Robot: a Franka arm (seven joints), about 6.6 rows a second.
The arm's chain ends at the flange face. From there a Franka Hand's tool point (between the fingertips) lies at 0.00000 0.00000 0.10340 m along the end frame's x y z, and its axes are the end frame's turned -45 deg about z.
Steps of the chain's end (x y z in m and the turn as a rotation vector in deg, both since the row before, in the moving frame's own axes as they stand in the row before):
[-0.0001 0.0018 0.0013 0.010 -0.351 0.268]
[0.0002 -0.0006 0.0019 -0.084 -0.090 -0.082]
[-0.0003 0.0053 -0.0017 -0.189 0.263 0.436]
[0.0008 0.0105 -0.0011 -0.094 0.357 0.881]
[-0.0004 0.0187 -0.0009 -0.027 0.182 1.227]
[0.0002 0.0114 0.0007 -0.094 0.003 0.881]
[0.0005 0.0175 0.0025 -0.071 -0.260 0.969]
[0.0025 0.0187 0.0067 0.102 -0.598 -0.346]
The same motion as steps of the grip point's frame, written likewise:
[-0.0018 0.0007 0.0013 0.255 -0.241 0.268]
[0.0003 -0.0003 0.0019 0.004 -0.123 -0.082]
[-0.0039 0.0041 -0.0017 -0.320 0.052 0.436]
[-0.0065 0.0086 -0.0011 -0.319 0.186 0.881]
[-0.0133 0.0132 -0.0009 -0.148 0.110 1.227]
[-0.0080 0.0083 0.0007 -0.069 -0.064 0.881]
[-0.0124 0.0125 0.0025 0.134 -0.234 0.969]
[-0.0121 0.0141 0.0067 0.495 -0.351 -0.346]

